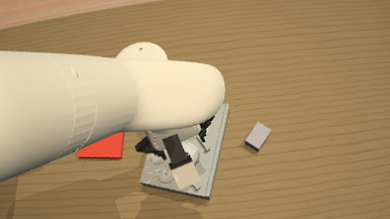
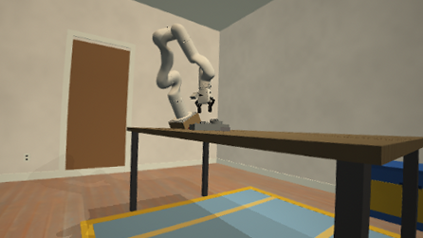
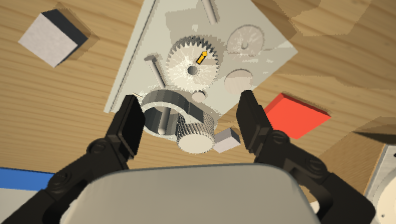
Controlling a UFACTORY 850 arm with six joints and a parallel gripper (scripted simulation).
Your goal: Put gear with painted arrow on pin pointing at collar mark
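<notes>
The pale toothed gear is 8 cm below my hand. Also, from my hand: flat red block: 23 cm behind, 12 cm below, 7 cm to the left.
</notes>
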